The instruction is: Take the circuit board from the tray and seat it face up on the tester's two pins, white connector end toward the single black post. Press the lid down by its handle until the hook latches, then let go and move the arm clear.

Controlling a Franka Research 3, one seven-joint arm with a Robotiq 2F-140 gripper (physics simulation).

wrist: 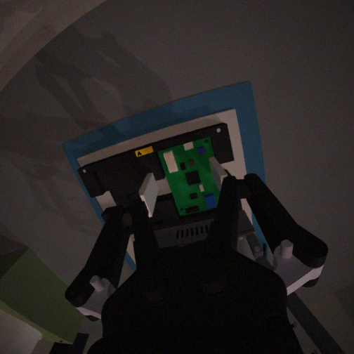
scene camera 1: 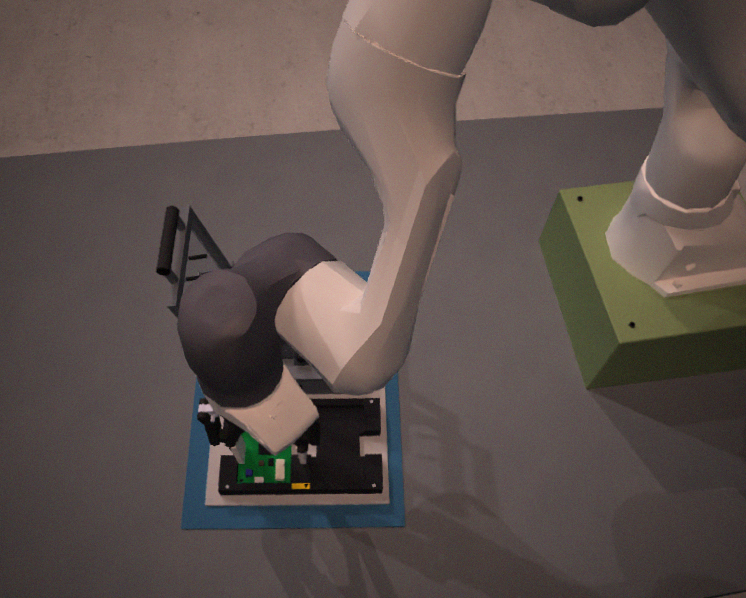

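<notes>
The green circuit board [scene camera 1: 264,467] [wrist: 180,189] lies in the black tray [scene camera 1: 342,457] [wrist: 117,177], component side up. A white block sits on it near the tray's yellow label. My gripper [scene camera 1: 271,454] [wrist: 182,174] is open and empty, its pale fingertips above the tray on either side of the board; one overlaps the board's edge in the wrist view. The tester's lid stands raised, its black handle [scene camera 1: 167,239] at the left in the scene view. A grey vented part of the tester [wrist: 192,232] shows behind the gripper. The tester's two pins, black post and hook are hidden.
The tray sits on a pale plate [scene camera 1: 298,499] [wrist: 235,140] over a blue mat [scene camera 1: 199,517] [wrist: 235,95]. The arm's wrist covers much of the tester in the scene view. The arm's green base block [scene camera 1: 572,292] [wrist: 37,295] stands at the right in the scene view.
</notes>
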